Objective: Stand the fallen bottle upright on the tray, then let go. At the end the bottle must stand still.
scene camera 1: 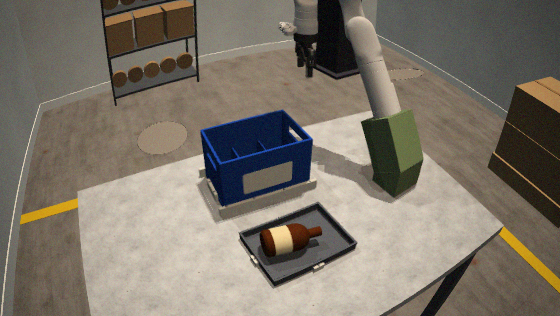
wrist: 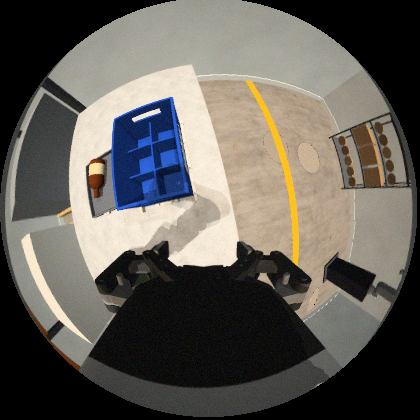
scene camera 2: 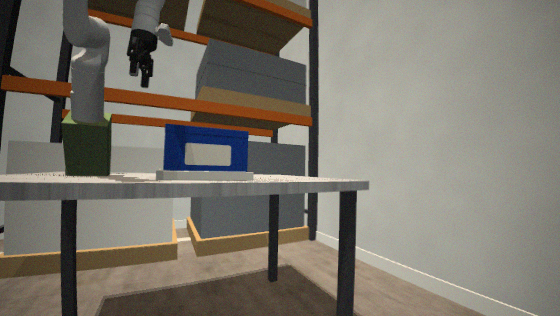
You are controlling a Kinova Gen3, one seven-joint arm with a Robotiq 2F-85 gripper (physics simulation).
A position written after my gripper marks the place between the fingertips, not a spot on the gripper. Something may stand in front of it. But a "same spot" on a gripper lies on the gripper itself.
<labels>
my gripper: scene camera 1 304, 72; wrist; scene camera 2
same spot on my gripper: (scene camera 2: 134, 65) = (wrist: 253, 249)
</labels>
